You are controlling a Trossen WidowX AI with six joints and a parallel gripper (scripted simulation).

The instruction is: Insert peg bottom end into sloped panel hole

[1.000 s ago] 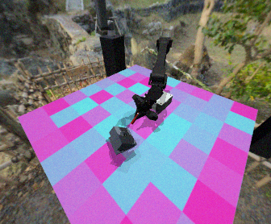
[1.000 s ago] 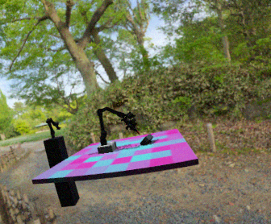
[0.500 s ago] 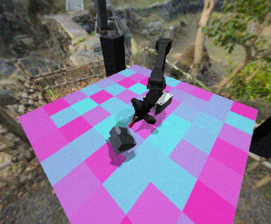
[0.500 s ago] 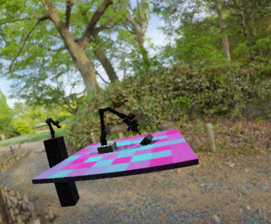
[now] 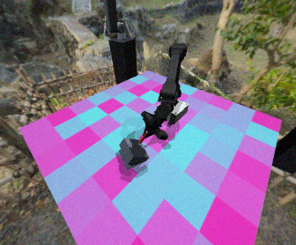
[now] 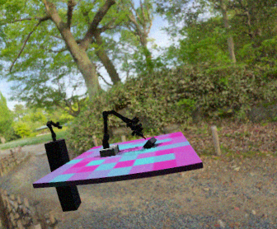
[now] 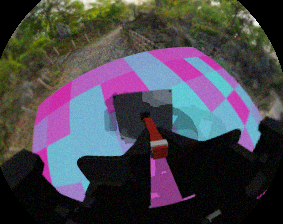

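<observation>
The dark grey sloped panel lies 6 cm ahead of my gripper tip, 3 cm to the right of it and 8 cm below it. Round my gripper tip: red peg: 1 cm behind, 1 cm to the left, 1 cm above.
</observation>
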